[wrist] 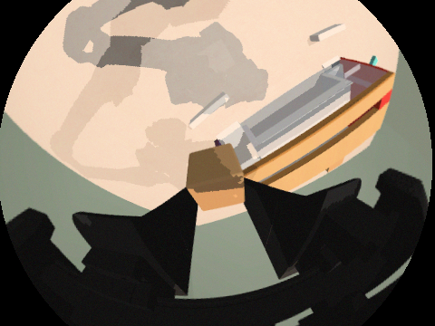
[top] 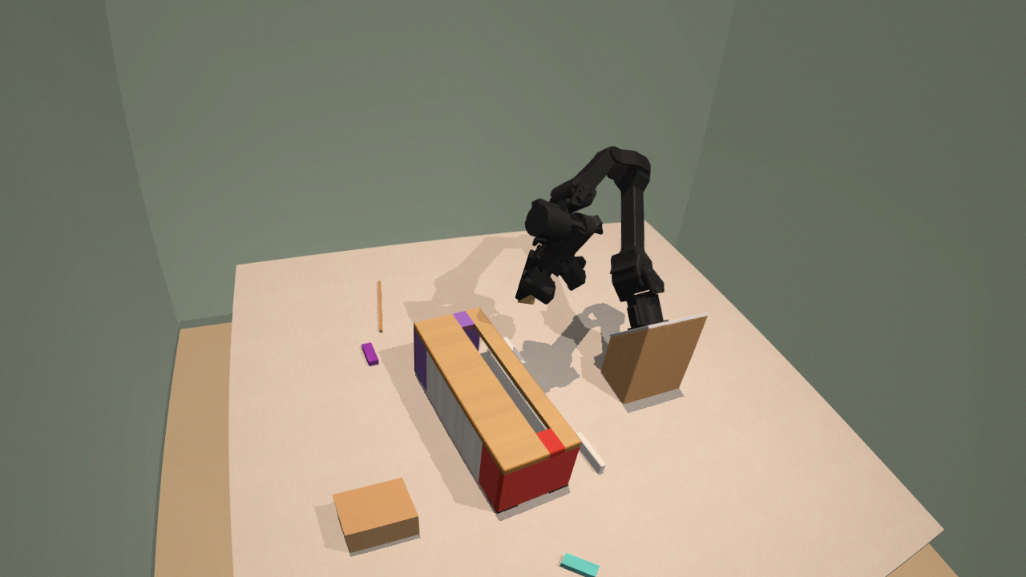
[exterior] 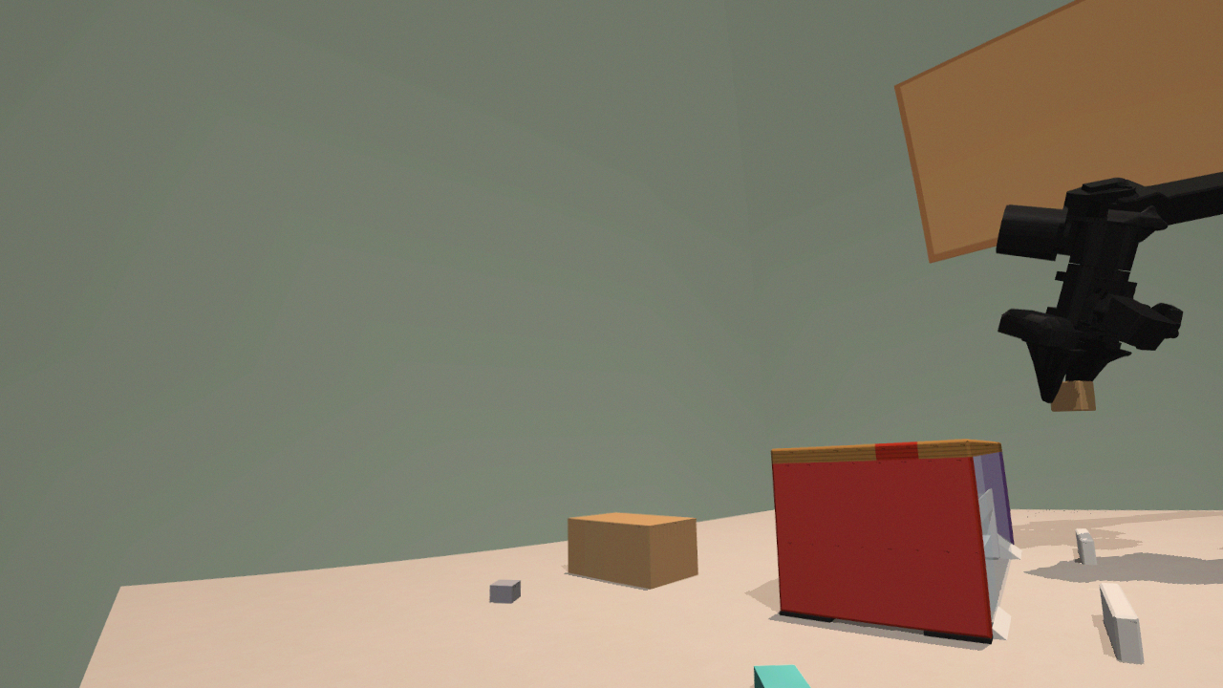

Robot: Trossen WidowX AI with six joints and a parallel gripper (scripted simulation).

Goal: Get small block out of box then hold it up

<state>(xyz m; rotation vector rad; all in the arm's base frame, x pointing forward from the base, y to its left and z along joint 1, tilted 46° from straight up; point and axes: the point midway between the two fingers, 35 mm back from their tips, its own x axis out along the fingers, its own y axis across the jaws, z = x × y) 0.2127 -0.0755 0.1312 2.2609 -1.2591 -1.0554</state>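
The tan block lies 10 mm to the left of my gripper tip and 10 mm behind it. Also, from my gripper tip: long box 160 mm to the left, 110 mm below, 90 mm ahead; thin orange stick 260 mm to the right, 220 mm ahead, 170 mm below; purple block 290 mm ahead, 170 mm below, 100 mm to the right.
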